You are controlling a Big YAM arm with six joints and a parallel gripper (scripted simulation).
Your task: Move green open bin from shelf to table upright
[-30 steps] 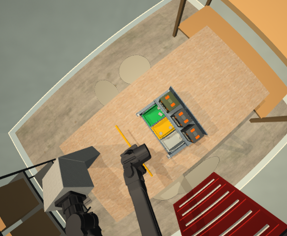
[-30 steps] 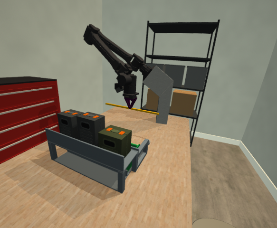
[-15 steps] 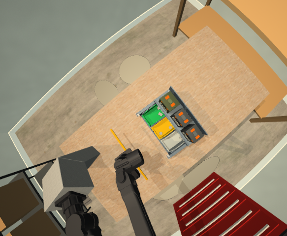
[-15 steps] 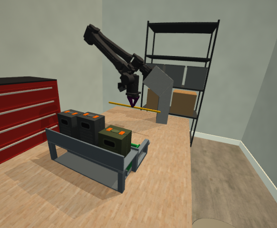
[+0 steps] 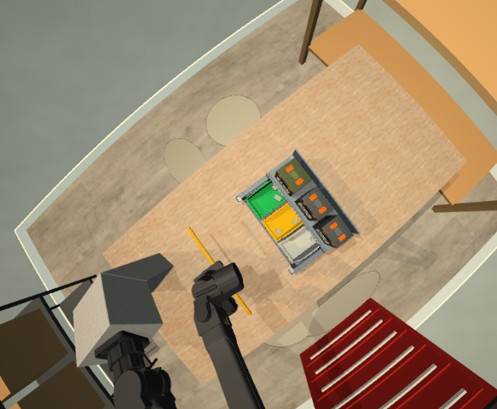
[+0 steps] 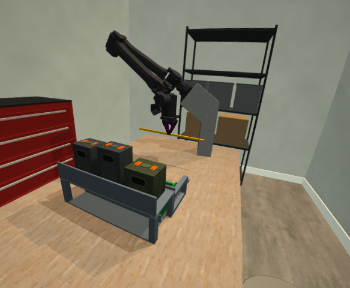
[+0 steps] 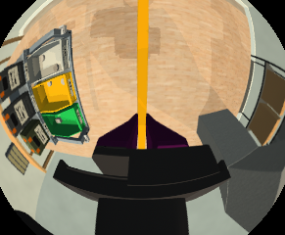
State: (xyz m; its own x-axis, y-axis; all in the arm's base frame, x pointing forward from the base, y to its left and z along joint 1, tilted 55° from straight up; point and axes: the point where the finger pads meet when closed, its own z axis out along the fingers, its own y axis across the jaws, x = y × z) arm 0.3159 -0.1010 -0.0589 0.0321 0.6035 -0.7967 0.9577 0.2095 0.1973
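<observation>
Now: the thin yellow bar 1 cm below my hand. Also, from my hand: green open bin: 31 cm ahead, 14 cm below, 10 cm to the left; then yellow bin: 30 cm ahead, 14 cm below, 1 cm to the right; then pale grey bin: 30 cm ahead, 14 cm below, 13 cm to the right.
</observation>
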